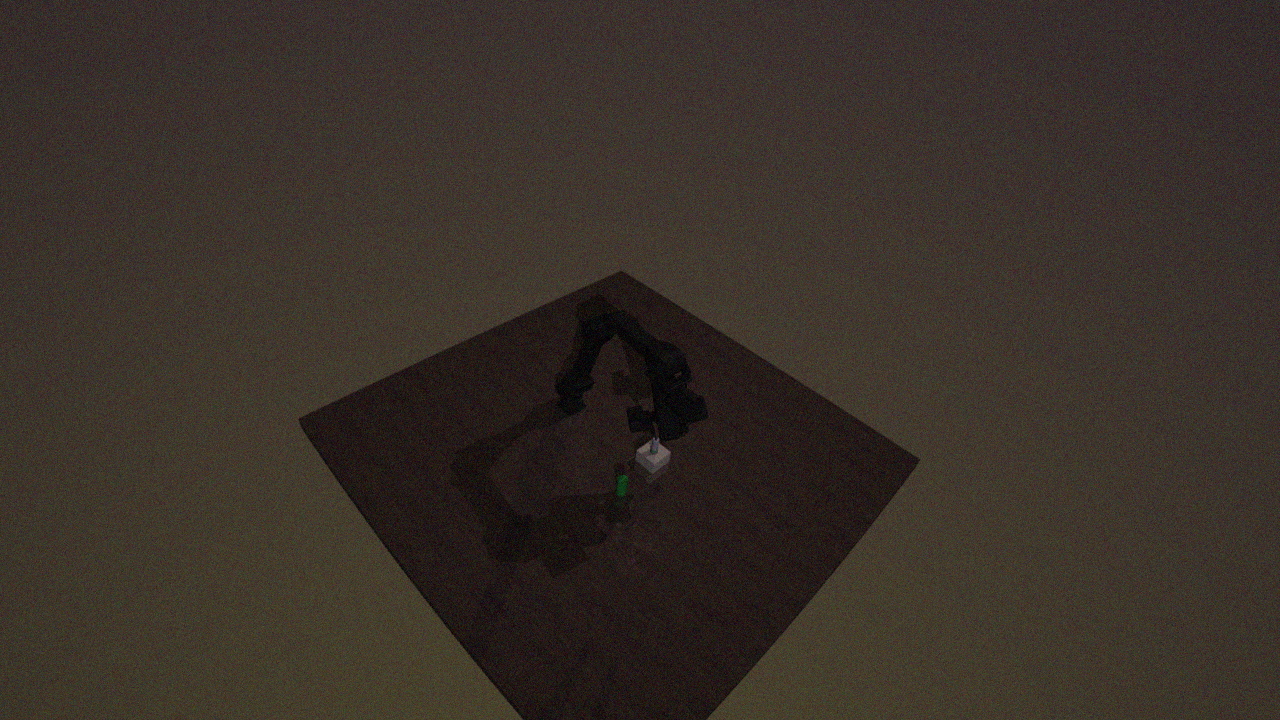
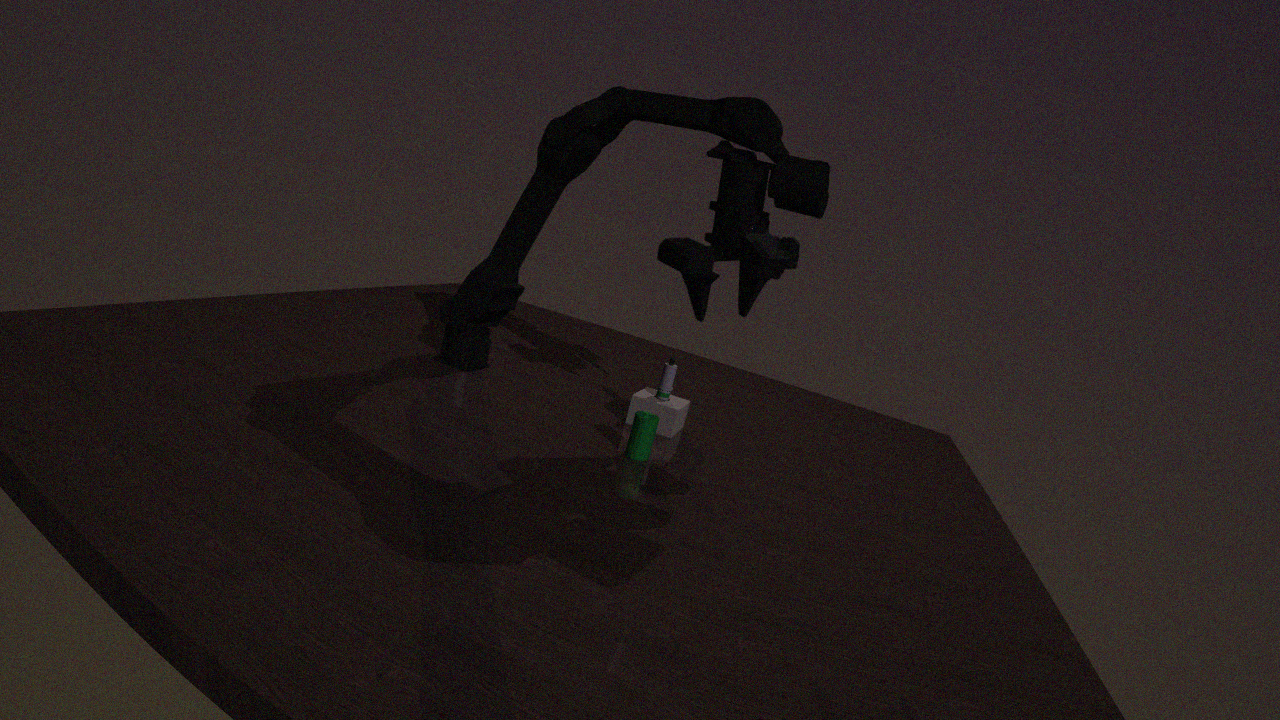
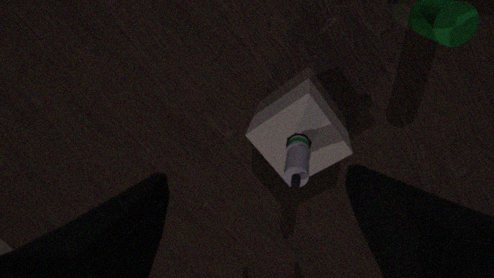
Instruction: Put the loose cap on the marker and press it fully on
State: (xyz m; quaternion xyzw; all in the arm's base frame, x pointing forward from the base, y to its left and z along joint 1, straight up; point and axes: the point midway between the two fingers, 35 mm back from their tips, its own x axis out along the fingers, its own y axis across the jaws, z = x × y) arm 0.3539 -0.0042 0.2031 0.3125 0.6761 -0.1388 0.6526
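Right now my gripper tip is 140 mm above the green cap, 110 mm to the left of it and 30 mm past it. From my gripper tip the other things lie so: white holder block: 150 mm below, 50 mm behind, 20 mm to the left.
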